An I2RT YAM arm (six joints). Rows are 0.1 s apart.
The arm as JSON. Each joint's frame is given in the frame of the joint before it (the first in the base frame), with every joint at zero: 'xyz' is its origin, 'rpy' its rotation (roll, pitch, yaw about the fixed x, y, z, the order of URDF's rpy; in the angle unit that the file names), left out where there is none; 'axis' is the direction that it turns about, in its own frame. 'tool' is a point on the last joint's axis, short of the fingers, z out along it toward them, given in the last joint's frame.
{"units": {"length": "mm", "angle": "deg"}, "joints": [
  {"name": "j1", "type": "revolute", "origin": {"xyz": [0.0, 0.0, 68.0]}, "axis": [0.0, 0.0, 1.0]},
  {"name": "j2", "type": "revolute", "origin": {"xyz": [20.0, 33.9, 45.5]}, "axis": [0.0, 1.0, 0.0]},
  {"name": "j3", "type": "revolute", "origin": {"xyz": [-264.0, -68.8, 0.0]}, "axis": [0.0, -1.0, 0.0]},
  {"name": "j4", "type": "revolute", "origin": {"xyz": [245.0, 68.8, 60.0]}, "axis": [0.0, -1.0, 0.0]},
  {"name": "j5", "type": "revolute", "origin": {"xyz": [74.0, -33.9, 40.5]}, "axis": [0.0, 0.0, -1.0]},
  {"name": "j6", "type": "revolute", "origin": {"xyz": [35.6, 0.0, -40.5]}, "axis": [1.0, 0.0, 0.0]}
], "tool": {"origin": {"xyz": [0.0, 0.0, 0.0], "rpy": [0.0, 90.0, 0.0]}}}
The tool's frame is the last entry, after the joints.
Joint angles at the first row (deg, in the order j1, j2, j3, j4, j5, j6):
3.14 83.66 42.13 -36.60 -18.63 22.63
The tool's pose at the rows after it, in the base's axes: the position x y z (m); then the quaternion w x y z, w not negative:
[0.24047 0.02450 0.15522 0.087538 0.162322 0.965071 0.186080]
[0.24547 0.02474 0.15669 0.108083 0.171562 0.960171 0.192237]
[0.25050 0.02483 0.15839 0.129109 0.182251 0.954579 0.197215]
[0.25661 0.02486 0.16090 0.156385 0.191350 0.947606 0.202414]
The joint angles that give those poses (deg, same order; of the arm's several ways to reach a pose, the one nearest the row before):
3.14 83.40 42.13 -33.63 -18.52 24.71
3.14 83.40 42.13 -30.85 -18.46 26.33
3.14 83.40 42.13 -28.03 -18.15 28.10
3.14 83.37 42.13 -24.53 -17.63 29.78

